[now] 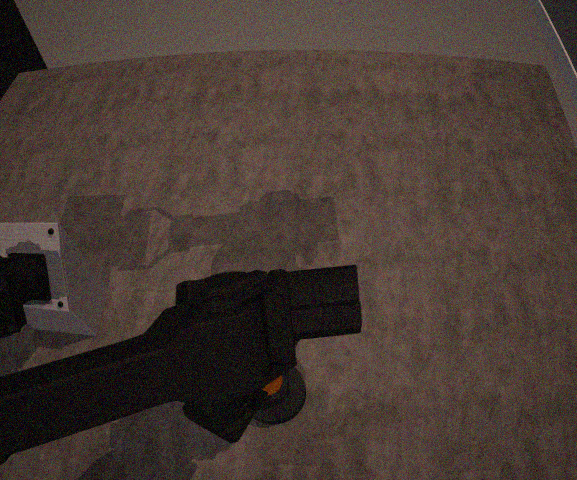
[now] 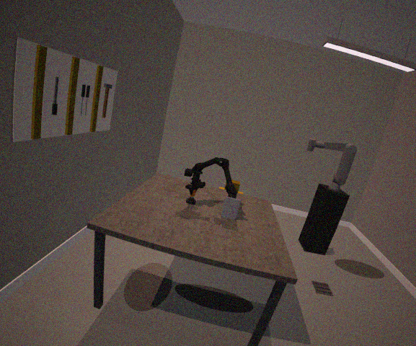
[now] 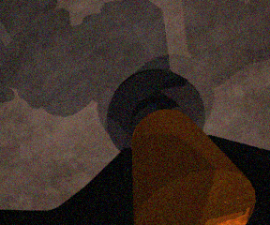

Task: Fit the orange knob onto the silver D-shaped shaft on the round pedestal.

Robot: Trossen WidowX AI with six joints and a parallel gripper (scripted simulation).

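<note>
The orange knob lies 3 cm above my gripper tip. Round my gripper tip: D-shaft pedestal 4 cm below.
</note>
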